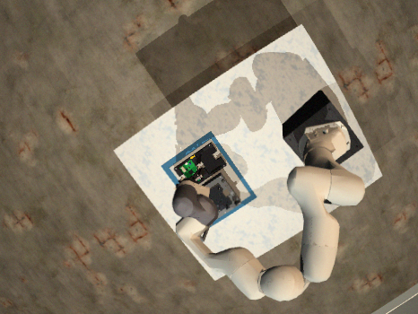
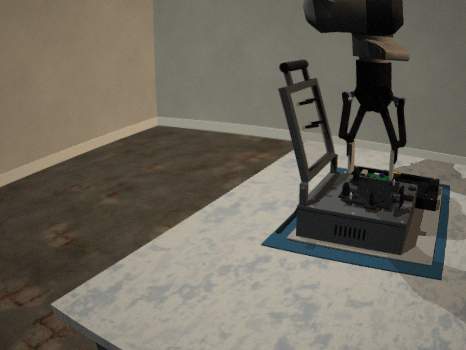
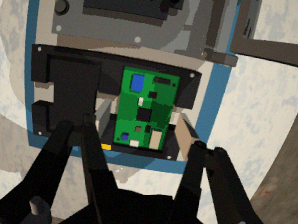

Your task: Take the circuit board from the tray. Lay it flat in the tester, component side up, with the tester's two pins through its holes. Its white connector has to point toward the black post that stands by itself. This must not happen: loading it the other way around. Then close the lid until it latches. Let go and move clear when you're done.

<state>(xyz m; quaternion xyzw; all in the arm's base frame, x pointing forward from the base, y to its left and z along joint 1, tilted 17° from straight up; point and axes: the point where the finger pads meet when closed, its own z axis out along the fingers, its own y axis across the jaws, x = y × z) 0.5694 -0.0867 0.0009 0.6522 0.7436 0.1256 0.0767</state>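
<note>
My hand is 40 mm above the green circuit board. Round my hand: tester nest: 60 mm behind, 170 mm to the left, 10 mm above; tester lid: 60 mm ahead, 180 mm to the left, 120 mm above.
</note>
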